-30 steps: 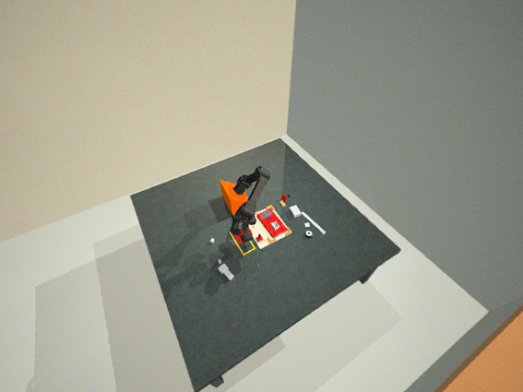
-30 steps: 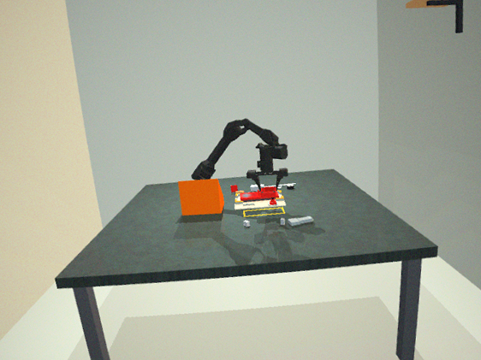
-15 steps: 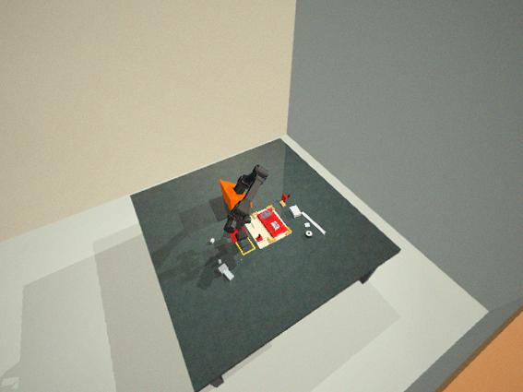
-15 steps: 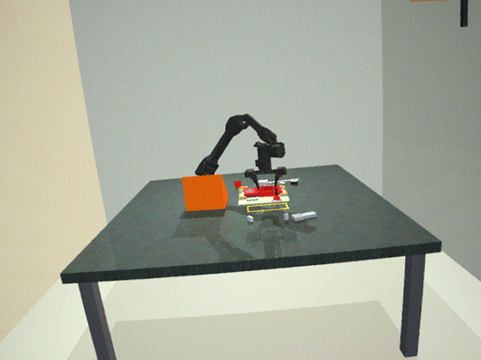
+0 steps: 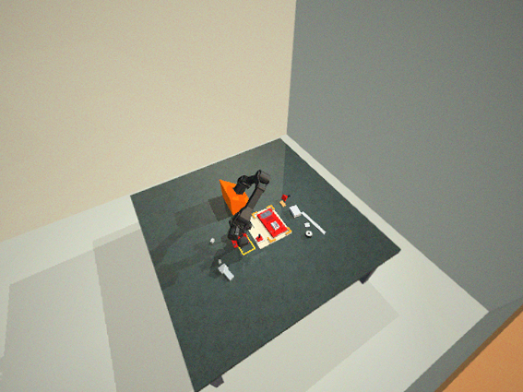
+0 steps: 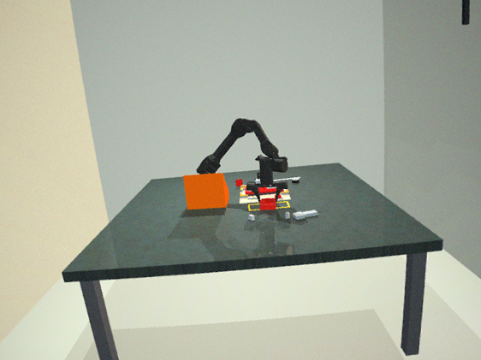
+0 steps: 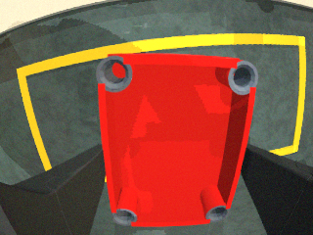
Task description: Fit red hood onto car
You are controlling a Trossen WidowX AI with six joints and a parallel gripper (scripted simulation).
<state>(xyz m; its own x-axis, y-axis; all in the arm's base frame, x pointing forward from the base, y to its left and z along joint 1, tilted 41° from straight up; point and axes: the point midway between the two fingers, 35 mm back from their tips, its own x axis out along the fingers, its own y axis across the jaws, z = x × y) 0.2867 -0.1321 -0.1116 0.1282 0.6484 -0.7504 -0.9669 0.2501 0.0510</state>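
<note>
Right now the red hood is 1 cm below my gripper tip. From my gripper tip the other things lie so: white ribbed engine block: 24 cm to the left, 6 cm ahead; then wheel: 37 cm to the left, 22 cm ahead, 1 cm below; then cream jig: 21 cm to the left, 2 cm ahead, 1 cm below.
</note>
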